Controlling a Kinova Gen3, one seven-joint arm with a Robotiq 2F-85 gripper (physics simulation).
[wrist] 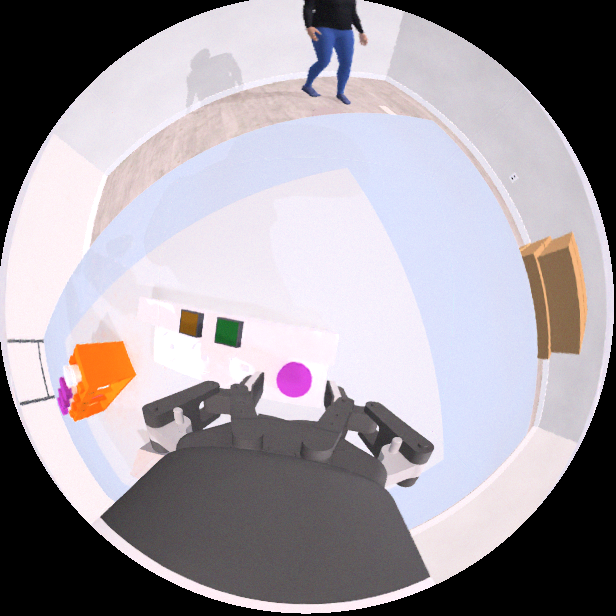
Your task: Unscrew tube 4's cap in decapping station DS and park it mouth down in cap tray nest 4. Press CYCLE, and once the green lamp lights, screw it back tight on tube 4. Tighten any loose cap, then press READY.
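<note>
In the wrist view my gripper (294,390) is open, its two dark fingers spread wide. A round magenta cap (294,378) lies between the fingertips, on a white block (241,350), with a gap on each side; I cannot tell how far below the tips it is. An orange station (100,376) stands at the left, with a white tube and a magenta cap (63,397) at its left end. On the white block behind the cap sit a brown square (191,322) and a green square (228,331).
The white block rests on a white table top ringed by a pale blue mat (448,275). A person in blue trousers (332,51) stands on the wooden floor at the back. A wooden cabinet (554,298) is at the right wall. A thin black frame (28,370) is at the far left.
</note>
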